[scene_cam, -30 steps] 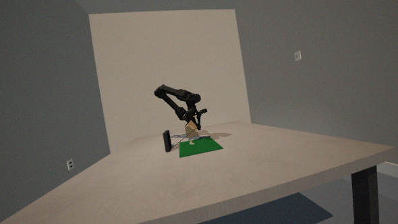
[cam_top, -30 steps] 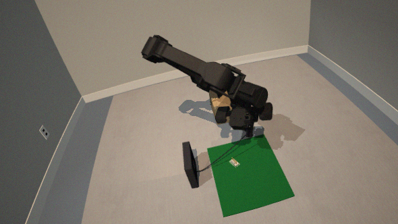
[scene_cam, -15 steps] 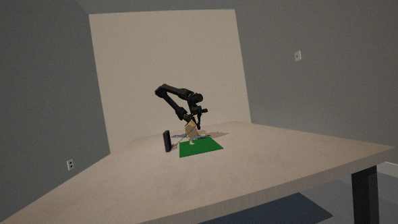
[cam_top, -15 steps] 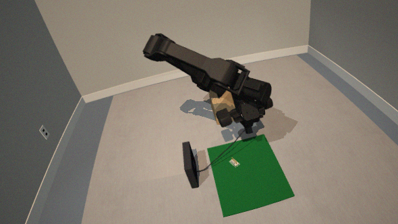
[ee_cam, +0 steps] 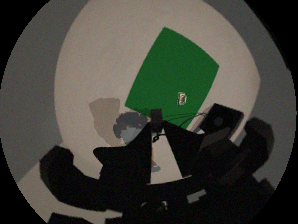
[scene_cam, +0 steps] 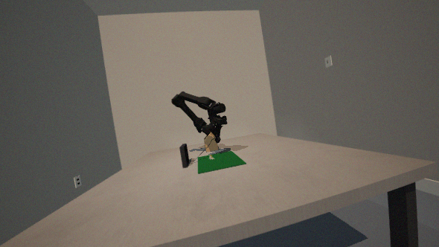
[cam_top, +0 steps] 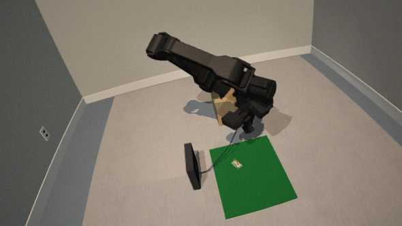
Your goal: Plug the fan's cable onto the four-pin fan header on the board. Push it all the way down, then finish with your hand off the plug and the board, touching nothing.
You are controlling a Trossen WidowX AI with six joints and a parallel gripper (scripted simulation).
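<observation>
Right now my gripper tip is 7 cm short of the four-pin fan header, 7 cm to the left of it and 12 cm above it. Also, from my gripper tip: green board (11 cm ahead, 3 cm to the right, 13 cm below); black fan (8 cm ahead, 22 cm to the right, 6 cm below); black plug (1 cm below).
</observation>
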